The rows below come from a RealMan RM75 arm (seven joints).
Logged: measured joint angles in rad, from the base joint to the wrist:
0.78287 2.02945 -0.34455 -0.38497 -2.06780 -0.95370 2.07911
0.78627 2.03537 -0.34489 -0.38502 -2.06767 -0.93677 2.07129
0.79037 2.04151 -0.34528 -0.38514 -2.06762 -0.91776 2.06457
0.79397 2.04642 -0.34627 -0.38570 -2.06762 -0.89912 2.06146
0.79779 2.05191 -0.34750 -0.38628 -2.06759 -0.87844 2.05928
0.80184 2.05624 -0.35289 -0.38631 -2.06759 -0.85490 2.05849
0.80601 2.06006 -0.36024 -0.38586 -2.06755 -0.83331 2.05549
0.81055 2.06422 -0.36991 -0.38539 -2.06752 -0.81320 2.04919
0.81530 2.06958 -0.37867 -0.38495 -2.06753 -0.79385 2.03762
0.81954 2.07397 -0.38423 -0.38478 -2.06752 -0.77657 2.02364
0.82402 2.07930 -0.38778 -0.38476 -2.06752 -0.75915 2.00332
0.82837 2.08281 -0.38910 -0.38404 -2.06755 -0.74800 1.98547
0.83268 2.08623 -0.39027 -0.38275 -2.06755 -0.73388 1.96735
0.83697 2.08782 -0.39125 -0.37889 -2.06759 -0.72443 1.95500
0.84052 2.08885 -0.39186 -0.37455 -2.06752 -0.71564 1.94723
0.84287 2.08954 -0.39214 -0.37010 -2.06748 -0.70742 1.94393
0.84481 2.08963 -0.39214 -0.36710 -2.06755 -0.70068 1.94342
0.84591 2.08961 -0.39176 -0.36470 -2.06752 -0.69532 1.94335
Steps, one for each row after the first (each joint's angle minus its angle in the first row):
0.00340 0.00592 -0.00034 -0.00005 0.00013 0.01693 -0.00782
0.00750 0.01206 -0.00073 -0.00017 0.00018 0.03594 -0.01454
0.01110 0.01697 -0.00172 -0.00073 0.00018 0.05458 -0.01765
0.01492 0.02246 -0.00295 -0.00131 0.00021 0.07526 -0.01983
0.01897 0.02679 -0.00834 -0.00134 0.00021 0.09880 -0.02062
0.02314 0.03061 -0.01569 -0.00089 0.00025 0.12039 -0.02362
0.02768 0.03477 -0.02536 -0.00042 0.00028 0.14050 -0.02992
0.03243 0.04013 -0.03412 0.00002 0.00027 0.15985 -0.04149
0.03667 0.04452 -0.03968 0.00019 0.00028 0.17713 -0.05547
0.04115 0.04985 -0.04323 0.00021 0.00028 0.19455 -0.07579
0.04550 0.05336 -0.04455 0.00093 0.00025 0.20570 -0.09364
0.04981 0.05678 -0.04572 0.00222 0.00025 0.21982 -0.11176
0.05410 0.05837 -0.04670 0.00608 0.00021 0.22927 -0.12411
0.05765 0.05940 -0.04731 0.01042 0.00028 0.23806 -0.13188
0.06000 0.06009 -0.04759 0.01487 0.00032 0.24628 -0.13518
0.06194 0.06018 -0.04759 0.01787 0.00025 0.25302 -0.13569
0.06304 0.06016 -0.04721 0.02027 0.00028 0.25838 -0.13576

